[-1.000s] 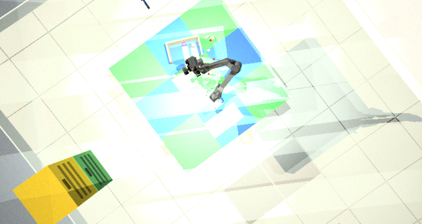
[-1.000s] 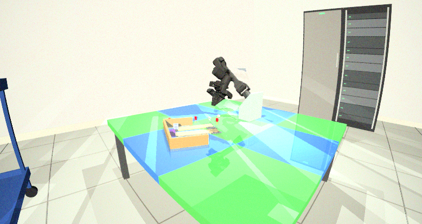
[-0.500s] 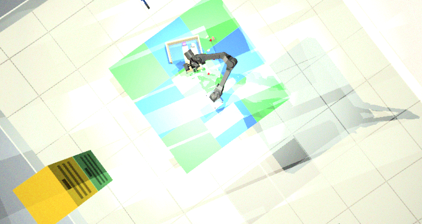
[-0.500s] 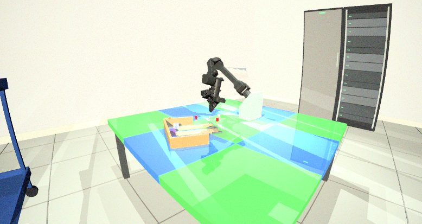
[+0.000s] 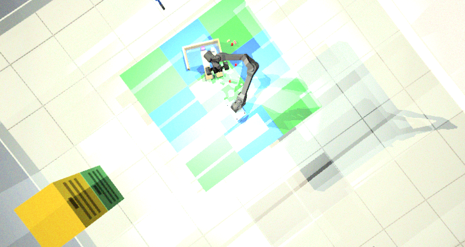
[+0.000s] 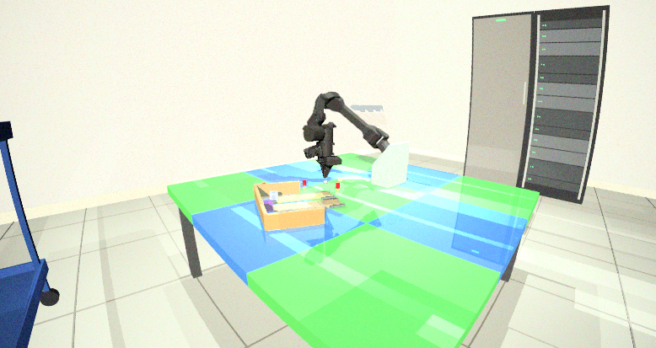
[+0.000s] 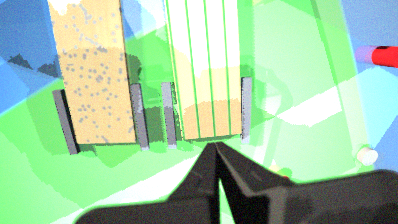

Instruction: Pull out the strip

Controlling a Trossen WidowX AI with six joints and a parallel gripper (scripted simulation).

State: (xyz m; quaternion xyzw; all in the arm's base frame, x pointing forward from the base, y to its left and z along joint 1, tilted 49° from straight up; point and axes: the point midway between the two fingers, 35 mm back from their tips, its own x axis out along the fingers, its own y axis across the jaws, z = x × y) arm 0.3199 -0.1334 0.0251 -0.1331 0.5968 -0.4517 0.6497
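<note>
Now: the strip 9 cm ahead of my gripper tip, 7 cm below it and 5 cm to the right of it.
</note>
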